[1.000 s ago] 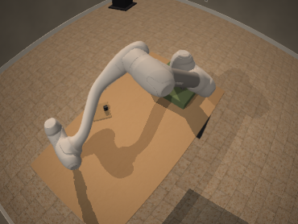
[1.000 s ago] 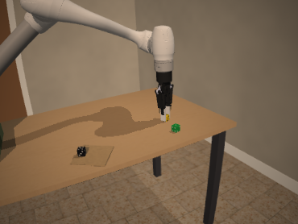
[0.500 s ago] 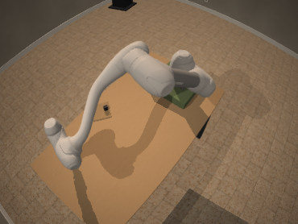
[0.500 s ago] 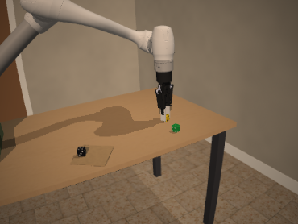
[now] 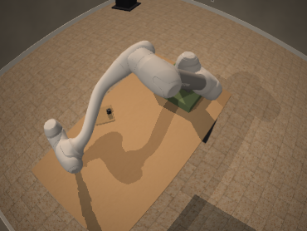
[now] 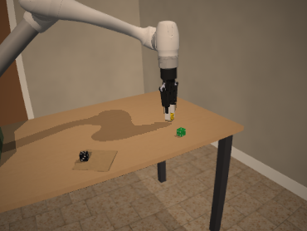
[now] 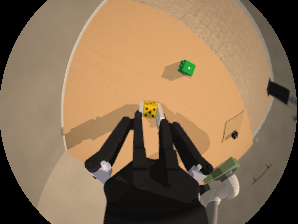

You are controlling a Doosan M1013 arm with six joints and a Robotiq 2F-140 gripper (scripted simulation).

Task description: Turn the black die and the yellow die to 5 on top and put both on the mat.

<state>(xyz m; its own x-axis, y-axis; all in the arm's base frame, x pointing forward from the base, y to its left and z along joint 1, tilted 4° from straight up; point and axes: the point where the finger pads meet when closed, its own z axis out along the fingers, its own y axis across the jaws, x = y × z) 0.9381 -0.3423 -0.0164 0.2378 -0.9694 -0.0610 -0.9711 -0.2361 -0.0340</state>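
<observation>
Right now my hand is 430 mm past the mat, 60 mm above it and 40 mm to the left of it. The rest, counted from my hand: black die: 460 mm behind, 40 mm below, 20 mm to the right; green die: 120 mm to the right, 50 mm below, 50 mm behind; yellow die: 20 mm below.
</observation>
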